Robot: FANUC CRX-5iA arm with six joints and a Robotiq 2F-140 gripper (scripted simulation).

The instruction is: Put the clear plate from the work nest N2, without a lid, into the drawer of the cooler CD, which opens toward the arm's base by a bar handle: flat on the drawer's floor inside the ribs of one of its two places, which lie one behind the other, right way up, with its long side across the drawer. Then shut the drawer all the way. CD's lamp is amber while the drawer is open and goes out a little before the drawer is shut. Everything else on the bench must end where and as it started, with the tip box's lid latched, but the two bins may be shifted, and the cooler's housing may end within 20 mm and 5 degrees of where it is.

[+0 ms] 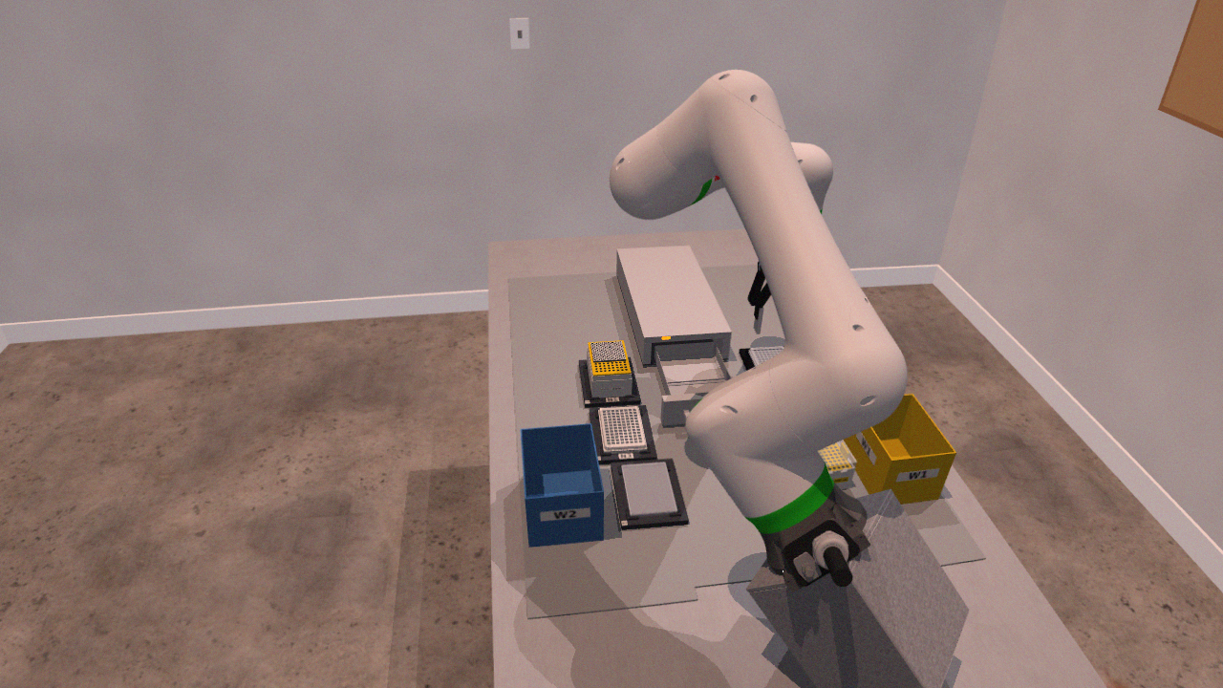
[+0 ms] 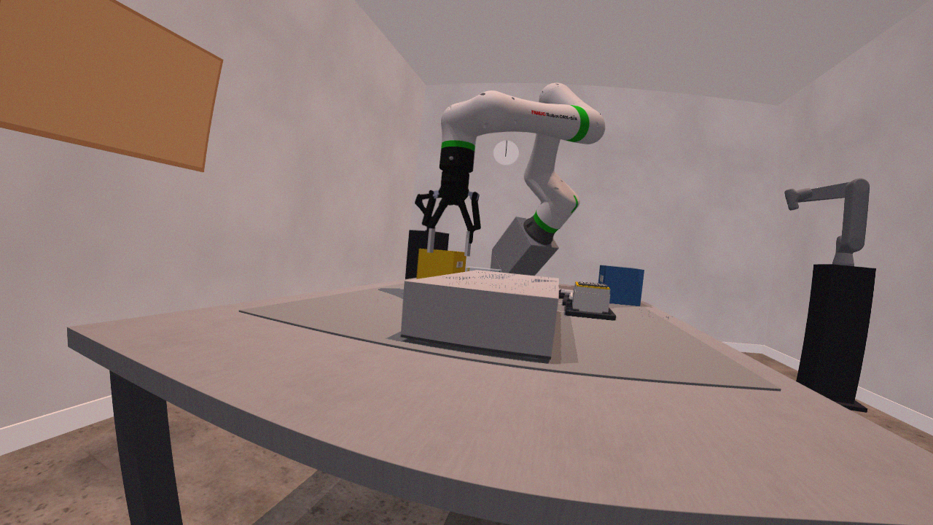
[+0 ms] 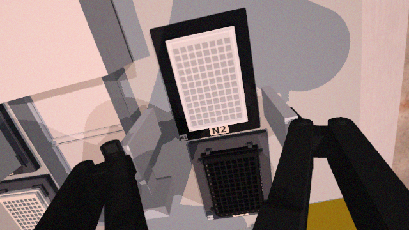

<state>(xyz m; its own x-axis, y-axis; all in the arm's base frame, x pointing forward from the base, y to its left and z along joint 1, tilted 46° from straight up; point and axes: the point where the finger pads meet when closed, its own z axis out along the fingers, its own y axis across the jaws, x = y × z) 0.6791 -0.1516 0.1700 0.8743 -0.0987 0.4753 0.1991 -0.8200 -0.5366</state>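
My hand is 13 cm above the black nest N2. Round my hand: drawer: 17 cm to the left, 11 cm below, 10 cm behind; yellow tip box: 36 cm to the left, 10 cm behind, 8 cm below; black plate: 17 cm behind, 12 cm below, 5 cm to the right.
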